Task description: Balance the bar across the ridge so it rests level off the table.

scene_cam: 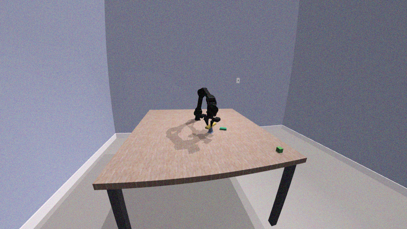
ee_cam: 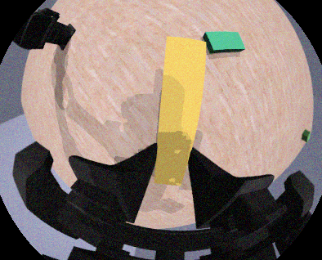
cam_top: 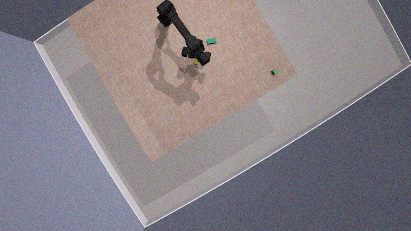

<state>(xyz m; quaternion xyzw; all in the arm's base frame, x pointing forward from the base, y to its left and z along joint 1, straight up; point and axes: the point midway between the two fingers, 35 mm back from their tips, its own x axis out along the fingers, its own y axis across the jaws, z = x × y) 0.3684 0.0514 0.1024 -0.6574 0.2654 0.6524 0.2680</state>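
My gripper tip is 20 mm to the right of the yellow bar and 20 mm past it. Round my gripper tip: teal-green block (160 mm to the left, 60 mm below, 60 mm behind); green cube (450 mm to the left, 370 mm ahead, 50 mm below).
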